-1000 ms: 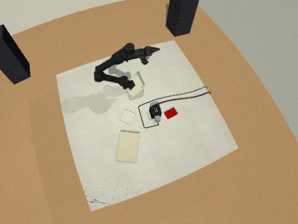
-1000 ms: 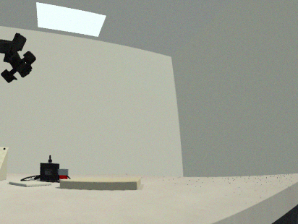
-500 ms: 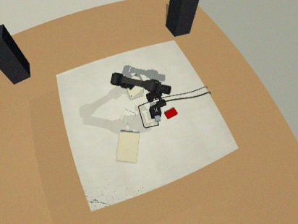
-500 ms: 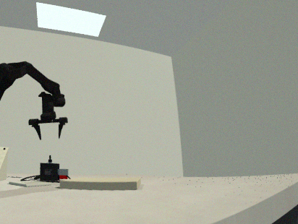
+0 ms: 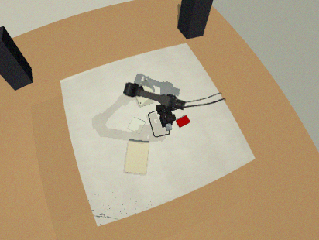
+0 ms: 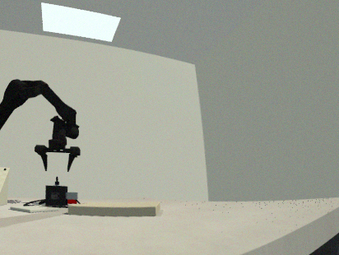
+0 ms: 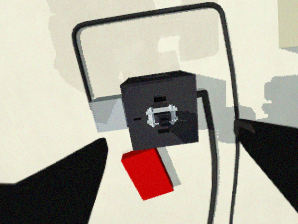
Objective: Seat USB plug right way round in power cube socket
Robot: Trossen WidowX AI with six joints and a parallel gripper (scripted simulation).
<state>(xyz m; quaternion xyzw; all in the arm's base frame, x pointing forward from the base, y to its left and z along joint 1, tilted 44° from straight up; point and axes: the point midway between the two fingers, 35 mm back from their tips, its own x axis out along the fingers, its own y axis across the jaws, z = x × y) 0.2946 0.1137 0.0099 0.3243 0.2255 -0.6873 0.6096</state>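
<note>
Right now my gripper tip is 4 cm above the silver USB plug. Also, from my gripper tip: tan slab (17 cm ahead, 30 cm to the right, 12 cm below); then red block (6 cm ahead, 13 cm to the left, 12 cm below); then white square pad (6 cm behind, 21 cm to the right, 13 cm below).
</note>
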